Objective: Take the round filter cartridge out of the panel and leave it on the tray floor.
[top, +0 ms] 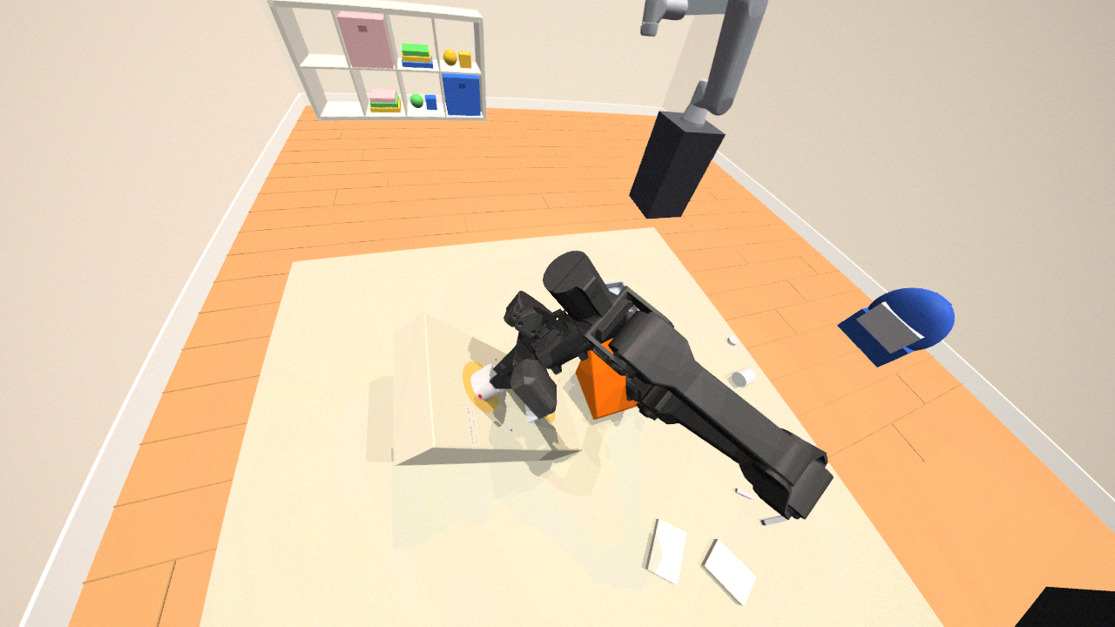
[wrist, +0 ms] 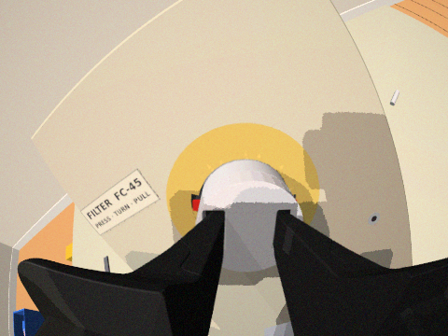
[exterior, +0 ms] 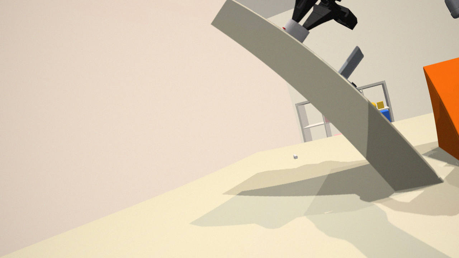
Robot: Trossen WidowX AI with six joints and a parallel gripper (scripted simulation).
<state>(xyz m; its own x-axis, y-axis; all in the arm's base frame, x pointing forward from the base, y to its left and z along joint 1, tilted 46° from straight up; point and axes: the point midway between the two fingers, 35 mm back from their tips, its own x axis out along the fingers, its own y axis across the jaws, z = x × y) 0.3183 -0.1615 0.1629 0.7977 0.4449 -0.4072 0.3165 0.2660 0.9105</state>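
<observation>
My gripper tip is 40 cm past the grey tray, 29 cm to the left of it and 28 cm above it. The rest, counted from my gripper tip: round grey filter cartridge 1 cm ahead, 1 cm below.
</observation>
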